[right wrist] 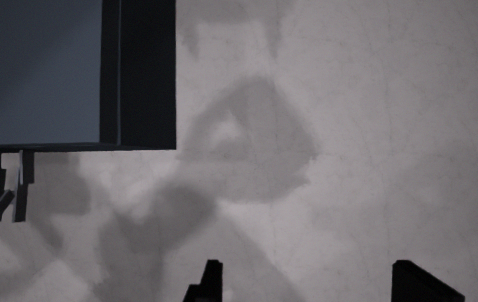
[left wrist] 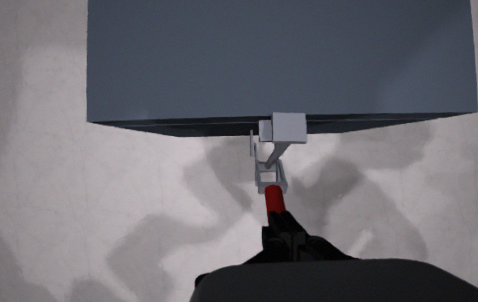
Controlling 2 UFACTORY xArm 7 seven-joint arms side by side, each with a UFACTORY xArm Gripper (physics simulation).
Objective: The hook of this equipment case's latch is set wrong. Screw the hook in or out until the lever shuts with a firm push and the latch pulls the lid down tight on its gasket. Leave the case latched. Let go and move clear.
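Places are measured from the left arm's base along level axes (x ahead, y left, z up), in millimetres.
Pixels of known places: left gripper, fingertip midpoint: [left wrist: 278, 228]; right gripper, fingertip midpoint: [right wrist: 307, 289].
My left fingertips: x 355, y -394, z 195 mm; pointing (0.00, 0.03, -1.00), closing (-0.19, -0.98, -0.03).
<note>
Behind a point stands the place of what it marks.
The blue-grey equipment case [left wrist: 260, 60] @[x 487, y -405, z 209 mm] [right wrist: 50, 75] @[x 465, y -536, z 209 mm] stands on the pale table. On its front, in the left wrist view, is the latch: a light grey hook block [left wrist: 290, 128] @[x 432, y -412, z 224 mm] near the lid edge, a thin rod [left wrist: 277, 154] @[x 415, y -406, z 191 mm] running from it to the lever frame [left wrist: 272, 187] @[x 381, y -400, z 161 mm], and the red lever grip [left wrist: 274, 200] @[x 371, y -399, z 172 mm]. The lever stands out from the case front. My left gripper [left wrist: 278, 228] @[x 355, y -394, z 195 mm] is shut on the red grip's end, its fingertips close together. My right gripper [right wrist: 307, 280] @[x 320, y -664, z 241 mm] is open, right of the case, with no object between its fingers.
The pale marbled table [left wrist: 45, 165] @[x 471, y 22, z 0 mm] [right wrist: 350, 125] @[x 403, y -796, z 0 mm] lies around the case, with arm shadows across it. The case's right front corner shows in the right wrist view. Dark parts at that view's left edge jut out before the case front.
</note>
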